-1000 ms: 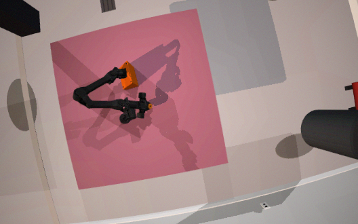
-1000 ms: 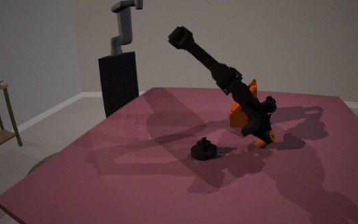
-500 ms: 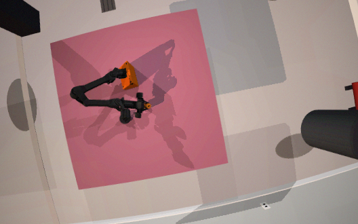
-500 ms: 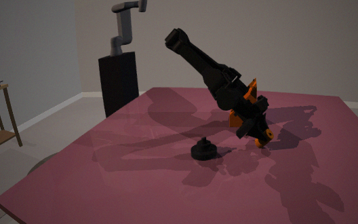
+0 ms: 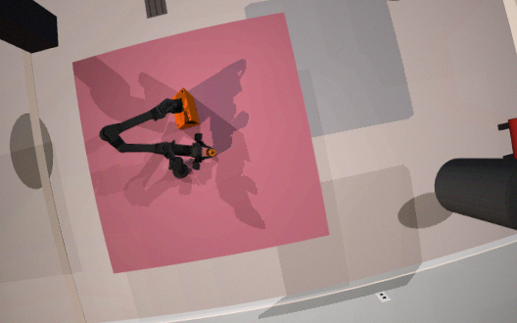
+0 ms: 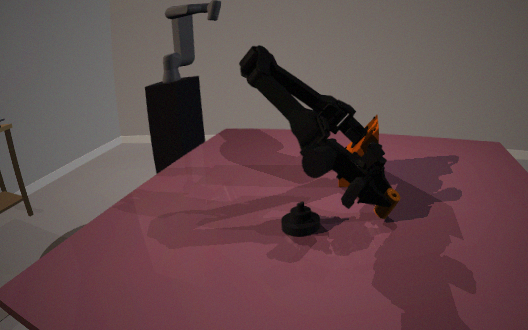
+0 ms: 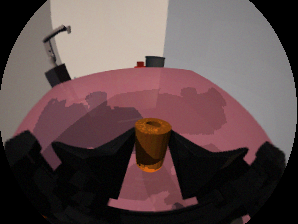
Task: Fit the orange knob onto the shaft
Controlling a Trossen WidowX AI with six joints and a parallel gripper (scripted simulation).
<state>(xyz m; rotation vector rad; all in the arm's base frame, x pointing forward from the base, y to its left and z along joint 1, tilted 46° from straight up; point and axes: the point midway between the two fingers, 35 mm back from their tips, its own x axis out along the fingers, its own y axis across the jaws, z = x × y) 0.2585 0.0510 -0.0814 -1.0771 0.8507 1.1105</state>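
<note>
Now: the orange knob 2 cm to the right of my gripper tip and 1 cm below it. Round my gripper tip: dark round pedestal (7 cm ahead, 20 cm to the right, 1 cm below).
</note>
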